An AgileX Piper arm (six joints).
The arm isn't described. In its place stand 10 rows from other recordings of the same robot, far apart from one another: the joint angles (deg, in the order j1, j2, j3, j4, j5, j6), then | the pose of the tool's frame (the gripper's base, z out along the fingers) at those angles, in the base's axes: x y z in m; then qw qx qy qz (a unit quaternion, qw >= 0).
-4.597, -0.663, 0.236, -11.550, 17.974, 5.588 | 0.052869 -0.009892 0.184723 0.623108 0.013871 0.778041 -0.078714
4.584, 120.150, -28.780, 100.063, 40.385, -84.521 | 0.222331 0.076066 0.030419 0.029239 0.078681 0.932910 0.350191
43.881, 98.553, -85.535, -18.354, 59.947, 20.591 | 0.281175 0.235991 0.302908 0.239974 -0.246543 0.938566 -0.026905
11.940, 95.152, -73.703, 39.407, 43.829, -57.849 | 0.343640 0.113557 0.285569 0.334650 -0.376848 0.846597 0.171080
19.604, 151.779, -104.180, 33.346, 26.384, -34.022 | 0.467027 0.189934 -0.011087 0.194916 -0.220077 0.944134 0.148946
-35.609, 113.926, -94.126, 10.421, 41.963, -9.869 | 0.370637 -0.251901 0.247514 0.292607 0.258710 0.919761 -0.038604
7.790, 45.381, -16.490, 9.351, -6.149, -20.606 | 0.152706 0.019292 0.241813 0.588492 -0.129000 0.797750 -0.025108
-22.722, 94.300, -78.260, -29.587, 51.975, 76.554 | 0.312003 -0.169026 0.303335 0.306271 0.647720 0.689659 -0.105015
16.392, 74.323, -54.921, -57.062, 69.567, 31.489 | 0.239353 -0.004190 0.311429 0.227146 -0.026494 0.888524 -0.397779
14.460, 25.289, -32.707, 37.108, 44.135, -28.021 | 0.064014 0.055989 0.318616 0.494382 -0.214633 0.804962 0.248103
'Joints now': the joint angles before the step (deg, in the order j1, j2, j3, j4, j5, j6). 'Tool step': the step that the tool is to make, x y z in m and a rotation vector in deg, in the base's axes. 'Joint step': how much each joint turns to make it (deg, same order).
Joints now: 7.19 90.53 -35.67 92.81 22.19 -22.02
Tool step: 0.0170 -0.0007 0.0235 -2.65 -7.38 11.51
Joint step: -2.47 0.01 -5.85 -9.43 7.00 -3.45
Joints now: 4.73 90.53 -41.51 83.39 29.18 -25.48
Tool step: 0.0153 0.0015 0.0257 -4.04 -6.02 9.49
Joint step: -0.88 0.00 -6.76 -10.18 5.05 0.03
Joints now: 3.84 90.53 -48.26 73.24 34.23 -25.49
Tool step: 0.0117 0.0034 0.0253 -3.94 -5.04 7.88
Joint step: 0.00 0.05 -6.54 -8.13 4.48 0.22
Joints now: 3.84 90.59 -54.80 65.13 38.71 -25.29
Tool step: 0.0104 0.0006 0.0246 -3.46 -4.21 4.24
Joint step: 0.00 0.00 -6.07 -6.35 2.76 1.40
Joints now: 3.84 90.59 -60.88 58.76 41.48 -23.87
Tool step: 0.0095 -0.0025 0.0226 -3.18 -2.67 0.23
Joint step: 0.00 -0.01 -5.55 -6.71 0.91 4.72
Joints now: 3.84 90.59 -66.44 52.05 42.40 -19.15
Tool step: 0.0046 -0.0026 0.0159 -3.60 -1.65 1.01
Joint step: 0.00 0.00 -4.12 -6.09 1.69 3.10
